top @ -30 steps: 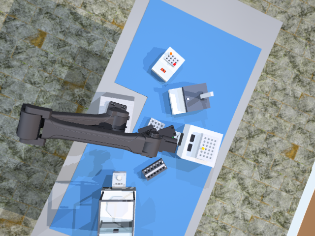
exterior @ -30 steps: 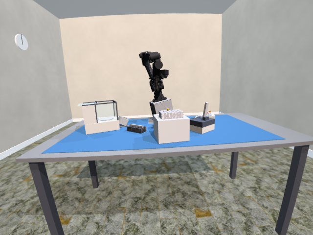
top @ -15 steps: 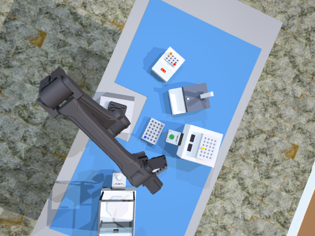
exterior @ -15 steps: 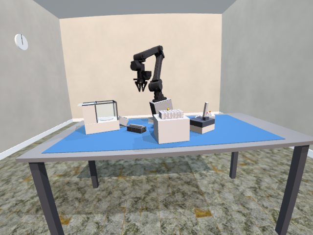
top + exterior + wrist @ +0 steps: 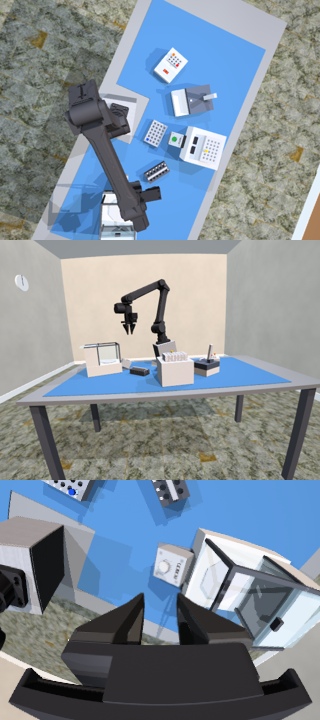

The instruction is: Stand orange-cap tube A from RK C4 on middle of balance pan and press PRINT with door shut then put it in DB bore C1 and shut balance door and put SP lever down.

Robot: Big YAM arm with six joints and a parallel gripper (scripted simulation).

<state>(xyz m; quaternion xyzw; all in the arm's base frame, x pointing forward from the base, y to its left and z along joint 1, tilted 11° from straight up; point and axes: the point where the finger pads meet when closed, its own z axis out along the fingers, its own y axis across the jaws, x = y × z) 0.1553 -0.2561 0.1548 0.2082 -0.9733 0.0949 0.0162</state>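
My gripper is now 26 cm to the left of the balance door and 7 cm above it. The rest, counted from my hand: tube rack RK 6 cm ahead, 25 cm to the left, 26 cm below; then white key 5 cm behind, 3 cm to the right, 21 cm below; then black magnet block 12 cm ahead, 5 cm to the left, 26 cm below.
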